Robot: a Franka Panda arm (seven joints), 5 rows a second.
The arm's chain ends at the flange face. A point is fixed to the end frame.
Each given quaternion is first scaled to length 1.
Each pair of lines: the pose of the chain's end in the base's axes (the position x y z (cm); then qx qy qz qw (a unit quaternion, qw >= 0)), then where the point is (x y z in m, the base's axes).
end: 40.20, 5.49, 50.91, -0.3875, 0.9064, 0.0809, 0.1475
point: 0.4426 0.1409 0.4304
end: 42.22, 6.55, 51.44, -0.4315, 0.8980, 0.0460, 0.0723
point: 0.4470 0.1429 0.4215
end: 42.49, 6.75, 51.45, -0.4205, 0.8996, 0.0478, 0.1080
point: 0.4571 0.1474 0.4261
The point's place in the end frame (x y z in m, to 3 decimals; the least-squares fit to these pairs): -0.059 0.027 0.105
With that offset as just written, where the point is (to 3 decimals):
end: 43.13, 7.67, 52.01, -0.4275, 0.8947, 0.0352, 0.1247
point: 0.466 0.156 0.432
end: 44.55, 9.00, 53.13, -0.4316, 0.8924, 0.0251, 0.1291
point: 0.481 0.168 0.443
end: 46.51, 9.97, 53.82, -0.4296, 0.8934, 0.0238, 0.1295
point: 0.502 0.178 0.450
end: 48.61, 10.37, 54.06, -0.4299, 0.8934, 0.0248, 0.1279
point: 0.522 0.182 0.452
